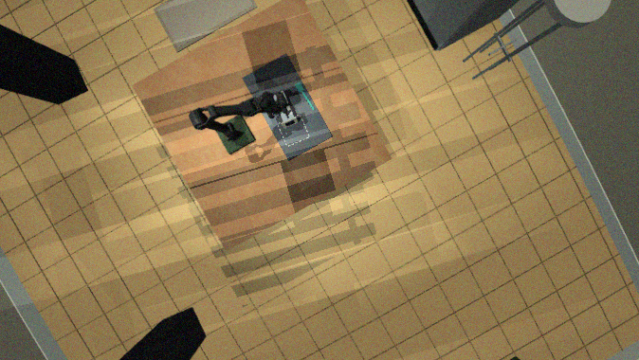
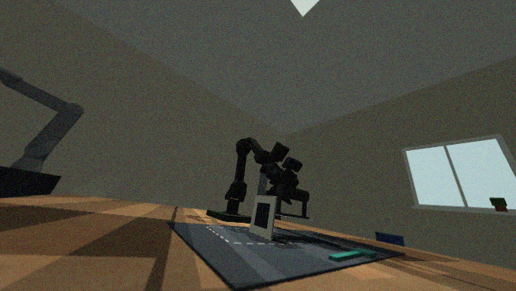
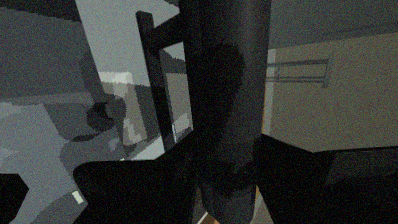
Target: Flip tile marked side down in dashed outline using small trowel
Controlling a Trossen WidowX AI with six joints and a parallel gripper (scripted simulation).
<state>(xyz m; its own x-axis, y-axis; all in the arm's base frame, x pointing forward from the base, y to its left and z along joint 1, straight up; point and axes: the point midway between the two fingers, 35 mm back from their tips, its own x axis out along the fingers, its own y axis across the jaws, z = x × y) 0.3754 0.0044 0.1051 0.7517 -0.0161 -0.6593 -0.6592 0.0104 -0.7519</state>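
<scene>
My gripper tip is 3 cm past the tile, 9 cm to the left of it and 5 cm above it. From my gripper tip the other things lie so: teal T-shaped tool 13 cm ahead, 7 cm to the left, 10 cm below; mat 3 cm to the left, 12 cm below.
</scene>
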